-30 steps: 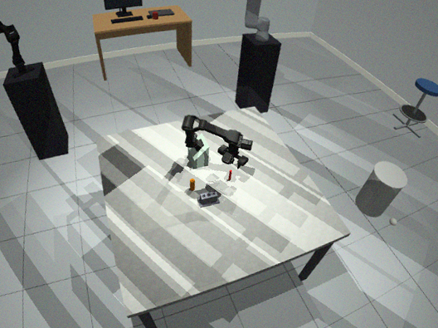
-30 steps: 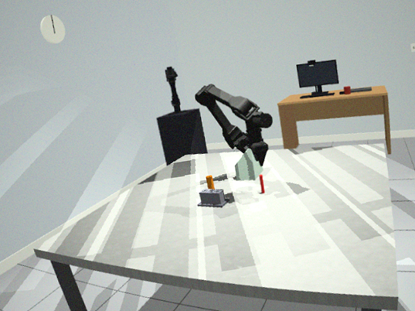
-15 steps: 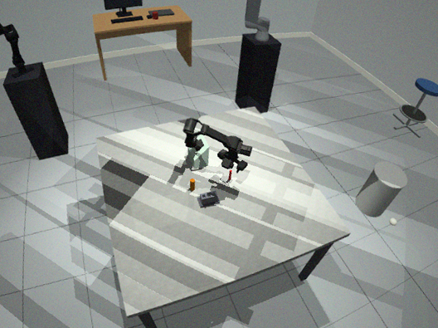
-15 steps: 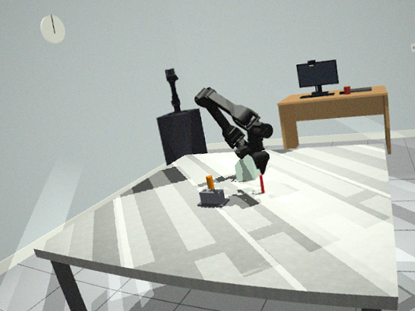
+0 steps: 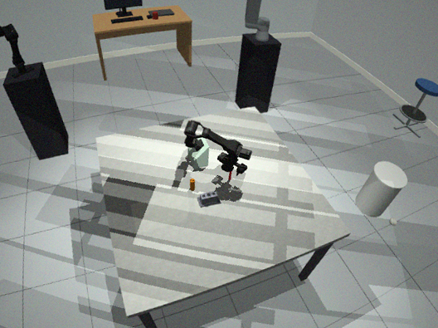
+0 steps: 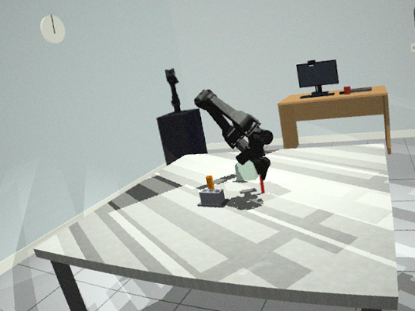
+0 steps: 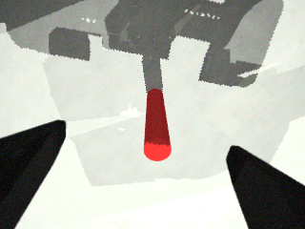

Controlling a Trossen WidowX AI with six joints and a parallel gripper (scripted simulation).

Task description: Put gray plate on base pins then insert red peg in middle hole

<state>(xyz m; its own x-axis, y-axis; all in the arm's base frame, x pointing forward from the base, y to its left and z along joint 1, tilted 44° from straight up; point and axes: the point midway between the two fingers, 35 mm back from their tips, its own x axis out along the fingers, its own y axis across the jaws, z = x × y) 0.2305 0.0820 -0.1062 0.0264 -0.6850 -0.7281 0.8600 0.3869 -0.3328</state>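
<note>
Now: gripper tip 30 mm above the red peg. From my gripper tip the other things lie so: gray plate: 110 mm ahead, 190 mm to the right, 30 mm below; then orange cylinder: 250 mm to the right, 30 mm below; then pin base: 110 mm ahead, 190 mm to the right, 60 mm below.
</note>
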